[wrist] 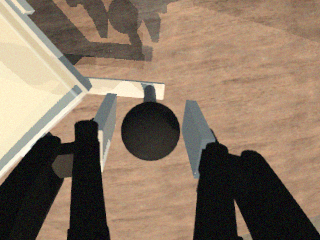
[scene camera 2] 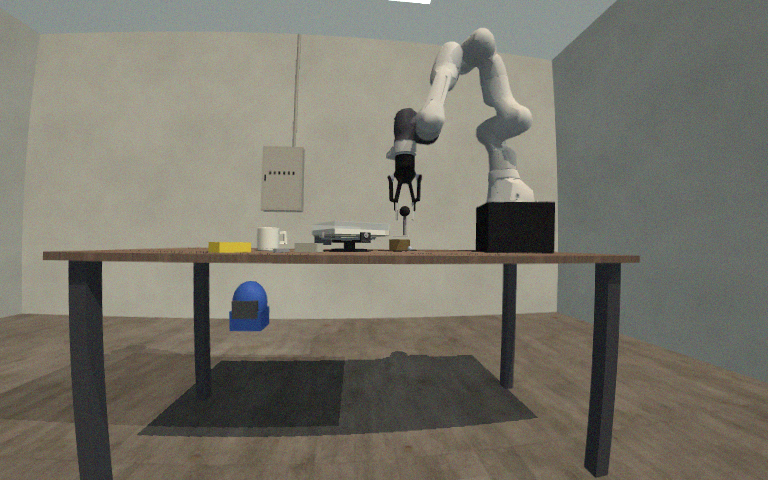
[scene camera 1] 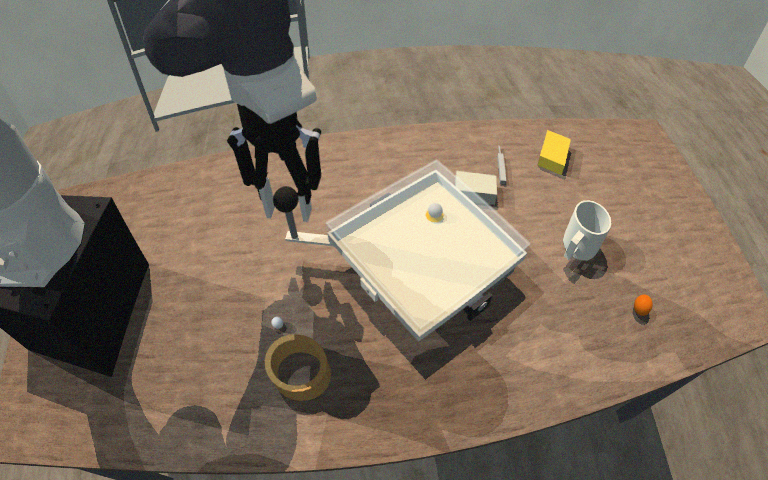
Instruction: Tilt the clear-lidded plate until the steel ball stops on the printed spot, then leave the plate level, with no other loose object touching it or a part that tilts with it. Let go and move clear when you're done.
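There's my gripper (scene camera 1: pixel 288 213), and you get the gripper again at (scene camera 2: pixel 404 219) and (wrist: pixel 150 112). I can see a white mug (scene camera 1: pixel 587 231) too. In the wrist view the mug is out of frame. There's also a beige block (scene camera 1: pixel 484 185), and in the wrist view the beige block is out of frame. I see a yellow block (scene camera 1: pixel 553 156) as well, and a clear-lidded plate (wrist: pixel 47 86).
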